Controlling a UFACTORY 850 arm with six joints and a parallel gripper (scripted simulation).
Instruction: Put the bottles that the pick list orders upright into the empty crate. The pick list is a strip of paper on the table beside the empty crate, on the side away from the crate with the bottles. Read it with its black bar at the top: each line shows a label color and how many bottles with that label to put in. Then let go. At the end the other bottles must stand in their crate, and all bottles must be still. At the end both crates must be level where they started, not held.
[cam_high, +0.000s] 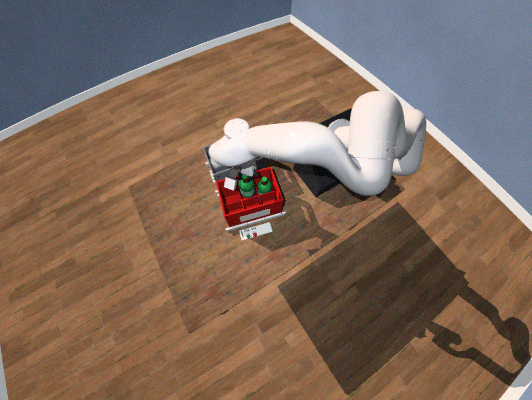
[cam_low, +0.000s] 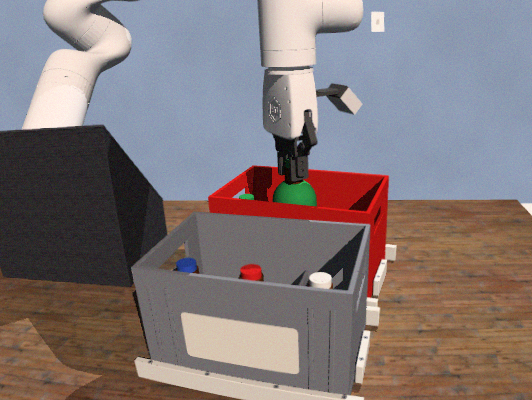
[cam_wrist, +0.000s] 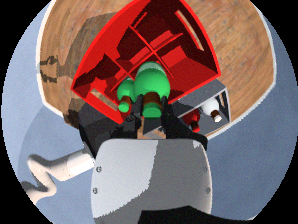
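The green-capped bottle lies 70 mm below my hand. Round my hand: grey crate 60 mm behind, 180 mm to the right, 140 mm below; then red crate 20 mm ahead, 40 mm to the left, 140 mm below; then red-capped bottle 60 mm behind, 220 mm to the right, 140 mm below.
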